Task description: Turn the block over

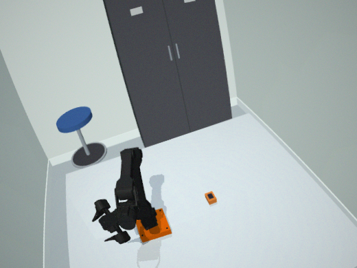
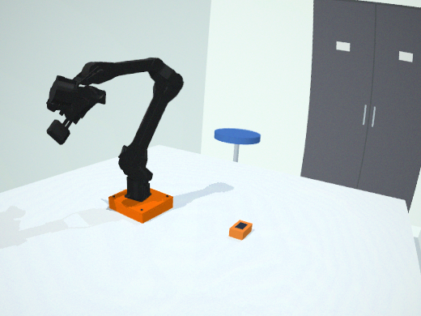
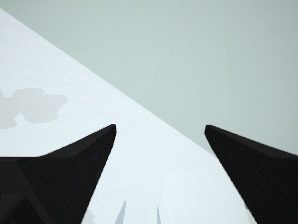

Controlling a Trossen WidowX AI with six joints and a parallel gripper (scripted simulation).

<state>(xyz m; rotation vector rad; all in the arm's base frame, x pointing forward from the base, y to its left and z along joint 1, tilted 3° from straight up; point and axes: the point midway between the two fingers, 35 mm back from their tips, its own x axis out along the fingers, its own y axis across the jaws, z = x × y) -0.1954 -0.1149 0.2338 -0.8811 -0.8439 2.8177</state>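
Now: the orange block 54 cm ahead of my gripper tip, 24 cm below it and 10 cm to the left of it.
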